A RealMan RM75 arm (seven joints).
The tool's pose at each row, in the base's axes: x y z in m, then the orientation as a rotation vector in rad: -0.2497, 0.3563, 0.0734, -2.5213, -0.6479, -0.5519; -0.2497, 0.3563, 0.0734, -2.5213, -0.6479, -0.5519; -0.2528, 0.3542, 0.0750, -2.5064, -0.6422, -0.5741; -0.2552, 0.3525, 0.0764, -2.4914, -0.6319, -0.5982; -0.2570, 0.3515, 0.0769, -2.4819, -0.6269, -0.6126; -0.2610, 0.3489, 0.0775, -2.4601, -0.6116, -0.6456; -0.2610, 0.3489, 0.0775, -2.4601, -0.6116, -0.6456; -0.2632, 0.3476, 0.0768, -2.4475, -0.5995, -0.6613; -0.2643, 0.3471, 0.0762, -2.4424, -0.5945, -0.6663; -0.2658, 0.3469, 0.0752, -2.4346, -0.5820, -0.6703; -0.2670, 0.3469, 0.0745, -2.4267, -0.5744, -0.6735; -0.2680, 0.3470, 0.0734, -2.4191, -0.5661, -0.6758
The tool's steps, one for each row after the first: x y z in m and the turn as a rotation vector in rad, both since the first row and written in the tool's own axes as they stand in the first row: 0.0000, 0.0000, 0.0000, 0.0000, 0.0000, 0.0000; -0.0024, -0.0006, -0.0032, 0.0063, 0.0203, -0.0008; -0.0043, -0.0010, -0.0059, 0.0121, 0.0429, 0.0013; -0.0058, -0.0014, -0.0073, 0.0159, 0.0564, 0.0017; -0.0096, -0.0017, -0.0102, 0.0243, 0.0882, 0.0052; -0.0096, -0.0017, -0.0102, 0.0243, 0.0882, 0.0052; -0.0122, -0.0016, -0.0109, 0.0303, 0.1053, 0.0103; -0.0136, -0.0016, -0.0109, 0.0332, 0.1114, 0.0128; -0.0153, -0.0019, -0.0106, 0.0390, 0.1196, 0.0208; -0.0166, -0.0023, -0.0104, 0.0451, 0.1262, 0.0255; -0.0179, -0.0025, -0.0097, 0.0513, 0.1323, 0.0309
